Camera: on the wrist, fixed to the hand. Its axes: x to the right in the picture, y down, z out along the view.
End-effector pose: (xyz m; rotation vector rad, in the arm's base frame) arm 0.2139 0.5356 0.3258 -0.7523 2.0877 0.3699
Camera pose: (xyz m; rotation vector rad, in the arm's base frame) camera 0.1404 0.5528 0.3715 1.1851 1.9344 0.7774
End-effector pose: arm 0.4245 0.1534 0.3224 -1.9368 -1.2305 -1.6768
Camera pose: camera 0.4271 0.0690 0.3479 -1.9286 0.1174 -0.3196
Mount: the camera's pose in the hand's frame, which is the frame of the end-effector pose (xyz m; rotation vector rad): -0.0108 0.0593 -0.0644 0.3727 -0.3116 1.5388
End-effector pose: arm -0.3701 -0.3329 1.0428 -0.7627 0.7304 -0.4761
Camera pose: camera -0.4173 -0.3171 0.9700 0.2040 0.7028 0.8732
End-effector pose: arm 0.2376 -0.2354 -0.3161 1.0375 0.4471 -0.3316
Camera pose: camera 0.2432 -0.1502 -0.2941 1.3750 -0.7626 0.8267
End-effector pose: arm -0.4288 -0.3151 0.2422 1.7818 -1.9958 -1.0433
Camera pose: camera -0.4306 -0.3271 0.3296 -0.2211 -2.8234 -0.3672
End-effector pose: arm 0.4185 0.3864 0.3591 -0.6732 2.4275 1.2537
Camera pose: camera 0.3907 0.3658 0.4402 -1.5746 -2.4695 -0.9466
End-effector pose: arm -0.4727 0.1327 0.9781 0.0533 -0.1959 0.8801
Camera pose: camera -0.5155 0.1704 0.9108 0.4274 -0.3635 2.4431
